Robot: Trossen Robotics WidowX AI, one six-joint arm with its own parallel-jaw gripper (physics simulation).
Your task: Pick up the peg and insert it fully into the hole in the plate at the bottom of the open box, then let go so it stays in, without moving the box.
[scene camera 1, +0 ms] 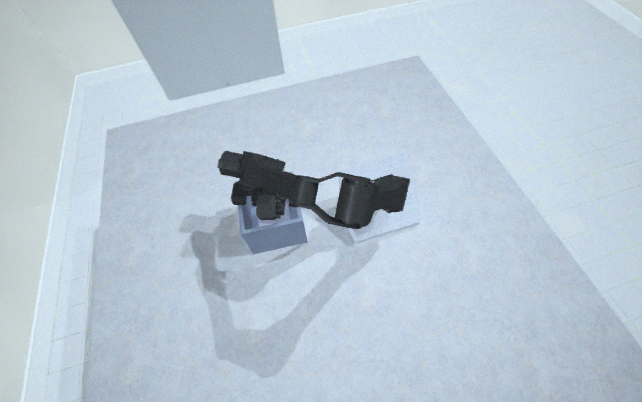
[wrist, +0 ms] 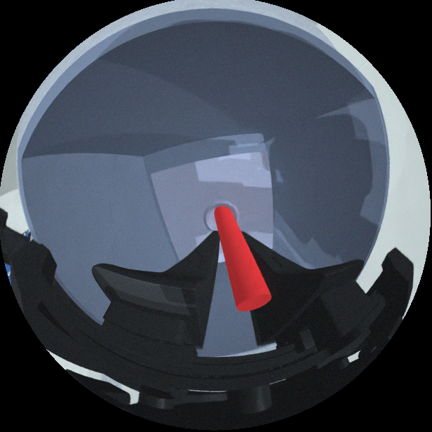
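Note:
The red peg [wrist: 245, 265] is held between the fingertips of my gripper [wrist: 227, 236] in the wrist view, tilted, with its far end overlapping the right part of the hole [wrist: 210, 218] in the view. Whether that end is inside the hole or above it I cannot tell. The hole is in the pale plate [wrist: 175, 195] at the bottom of the open box [wrist: 80, 200] [scene camera 1: 277, 240]. In the scene view my gripper is over the box, its fingertips and the peg hidden by the arm and the box walls.
The blue-grey box walls surround the fingers and peg on the sides seen in the wrist view. The black arm [scene camera 1: 356, 200] reaches from a pale block [scene camera 1: 385, 230] right of the box. A grey panel [scene camera 1: 215, 45] stands beyond the mat [scene camera 1: 400, 310].

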